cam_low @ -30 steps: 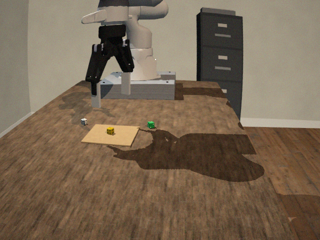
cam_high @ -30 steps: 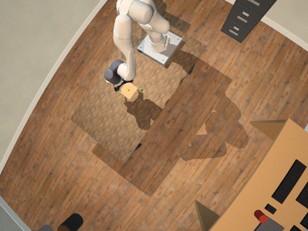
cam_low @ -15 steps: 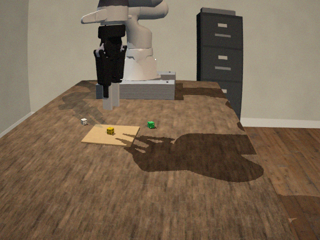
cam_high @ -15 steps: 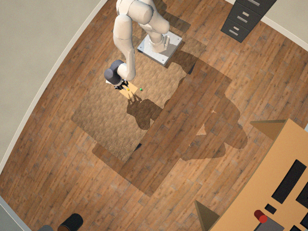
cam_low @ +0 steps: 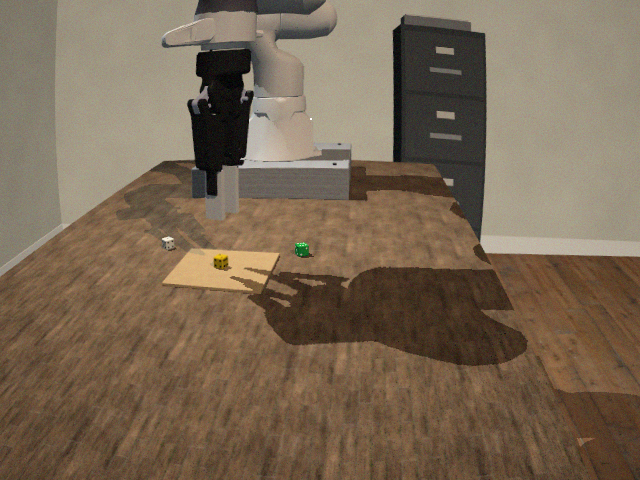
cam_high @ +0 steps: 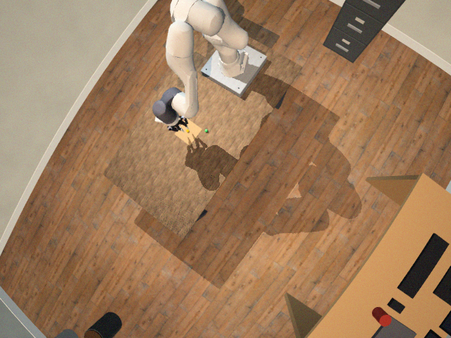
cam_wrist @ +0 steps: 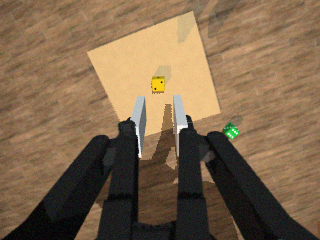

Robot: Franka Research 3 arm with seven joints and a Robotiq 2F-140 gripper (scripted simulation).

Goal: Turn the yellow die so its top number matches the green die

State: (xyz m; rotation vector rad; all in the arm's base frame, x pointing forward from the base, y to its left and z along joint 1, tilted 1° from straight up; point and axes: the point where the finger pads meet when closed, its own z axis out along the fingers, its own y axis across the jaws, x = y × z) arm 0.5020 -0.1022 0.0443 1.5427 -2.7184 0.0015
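Now: the yellow die 10 cm below my hand and 1 cm to the right of it. Also, from my hand: white die 10 cm to the right, 10 cm below, 10 cm behind; tan mat 11 cm below; green die 11 cm to the left, 10 cm below, 5 cm behind.
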